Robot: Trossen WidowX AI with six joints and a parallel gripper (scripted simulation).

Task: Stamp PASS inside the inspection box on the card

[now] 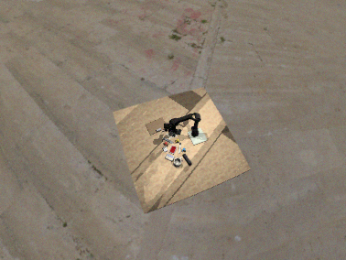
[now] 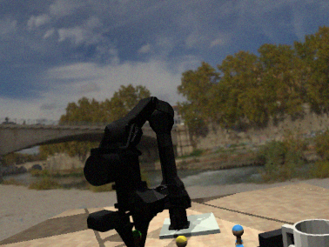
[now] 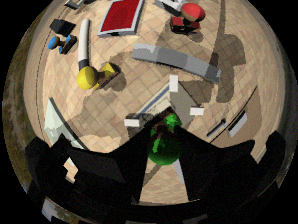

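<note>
Right now the pale sheet is 5 cm below my gripper tip and 1 cm to the right of it. Also, from my gripper tip: yellow-knobbed stamp (9 cm to the left, 4 cm behind, 3 cm below); then grey flat bar (6 cm ahead, 5 cm to the left, 5 cm below); then green-topped stamp (right at my gripper tip).
</note>
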